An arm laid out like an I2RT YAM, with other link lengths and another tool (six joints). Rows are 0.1 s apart.
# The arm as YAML. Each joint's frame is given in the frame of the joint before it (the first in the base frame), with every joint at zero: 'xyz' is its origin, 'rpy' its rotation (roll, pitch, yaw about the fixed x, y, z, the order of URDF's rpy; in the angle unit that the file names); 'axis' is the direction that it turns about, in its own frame. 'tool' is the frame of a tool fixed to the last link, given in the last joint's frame.
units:
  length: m
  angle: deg
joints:
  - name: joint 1
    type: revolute
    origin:
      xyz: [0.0, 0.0, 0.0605]
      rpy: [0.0, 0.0, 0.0]
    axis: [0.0, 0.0, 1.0]
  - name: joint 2
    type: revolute
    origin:
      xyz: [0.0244, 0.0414, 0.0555]
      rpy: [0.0, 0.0, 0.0]
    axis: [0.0, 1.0, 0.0]
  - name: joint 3
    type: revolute
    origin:
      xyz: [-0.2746, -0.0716, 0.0]
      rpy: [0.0, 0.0, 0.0]
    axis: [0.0, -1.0, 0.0]
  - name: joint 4
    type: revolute
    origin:
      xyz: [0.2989, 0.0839, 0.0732]
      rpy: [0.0, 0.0, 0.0]
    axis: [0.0, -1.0, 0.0]
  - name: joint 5
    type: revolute
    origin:
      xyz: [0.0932, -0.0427, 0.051]
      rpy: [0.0, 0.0, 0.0]
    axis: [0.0, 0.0, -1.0]
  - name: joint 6
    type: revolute
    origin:
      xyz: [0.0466, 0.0, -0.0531]
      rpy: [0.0, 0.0, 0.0]
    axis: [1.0, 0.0, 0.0]
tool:
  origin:
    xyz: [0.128, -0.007, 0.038]
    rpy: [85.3, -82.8, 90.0]
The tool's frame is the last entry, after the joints.
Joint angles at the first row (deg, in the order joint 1, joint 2, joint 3, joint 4, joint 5, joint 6):
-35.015 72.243 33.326 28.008 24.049 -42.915
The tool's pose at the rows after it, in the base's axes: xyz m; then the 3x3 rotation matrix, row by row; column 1 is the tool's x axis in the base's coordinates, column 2 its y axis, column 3 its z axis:
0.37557 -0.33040 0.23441; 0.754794 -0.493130 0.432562; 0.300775 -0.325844 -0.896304; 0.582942 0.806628 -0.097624
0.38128 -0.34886 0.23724; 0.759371 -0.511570 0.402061; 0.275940 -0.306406 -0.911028; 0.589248 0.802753 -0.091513
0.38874 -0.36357 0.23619; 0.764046 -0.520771 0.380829; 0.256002 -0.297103 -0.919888; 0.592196 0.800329 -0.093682
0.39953 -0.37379 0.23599; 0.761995 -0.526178 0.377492; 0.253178 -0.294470 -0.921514; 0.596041 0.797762 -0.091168
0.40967 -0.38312 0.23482; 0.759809 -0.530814 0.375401; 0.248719 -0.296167 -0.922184; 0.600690 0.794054 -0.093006
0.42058 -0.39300 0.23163; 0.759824 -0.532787 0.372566; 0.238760 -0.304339 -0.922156; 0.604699 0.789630 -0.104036
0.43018 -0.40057 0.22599; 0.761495 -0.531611 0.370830; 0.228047 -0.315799 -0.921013; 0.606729 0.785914 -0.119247
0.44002 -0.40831 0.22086; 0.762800 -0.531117 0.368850; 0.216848 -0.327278 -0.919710; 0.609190 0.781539 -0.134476
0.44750 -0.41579 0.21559; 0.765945 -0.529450 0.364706; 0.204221 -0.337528 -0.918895; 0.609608 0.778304 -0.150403
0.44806 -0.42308 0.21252; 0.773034 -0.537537 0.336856; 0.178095 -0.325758 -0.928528; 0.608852 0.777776 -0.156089
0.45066 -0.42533 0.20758; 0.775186 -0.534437 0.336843; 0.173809 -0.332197 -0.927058; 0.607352 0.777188 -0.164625
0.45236 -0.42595 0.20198; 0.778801 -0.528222 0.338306; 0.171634 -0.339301 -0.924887; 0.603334 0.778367 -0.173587
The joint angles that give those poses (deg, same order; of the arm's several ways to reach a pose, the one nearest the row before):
-36.334 76.132 37.051 28.715 24.755 -42.201
-37.263 80.127 40.439 29.649 25.762 -41.770
-37.773 83.854 43.551 30.069 26.539 -41.331
-37.889 87.234 46.449 30.720 26.631 -41.133
-37.984 90.267 49.233 30.869 26.631 -40.738
-38.055 93.396 52.397 30.142 26.631 -40.046
-38.023 96.098 55.004 29.265 26.630 -39.327
-37.987 98.773 57.811 28.161 26.632 -38.558
-38.075 101.041 60.284 26.928 26.631 -37.893
-38.133 102.528 61.837 26.284 28.190 -37.269
-38.171 103.483 62.478 26.048 28.062 -37.047
-38.161 104.139 62.667 25.932 27.894 -36.999

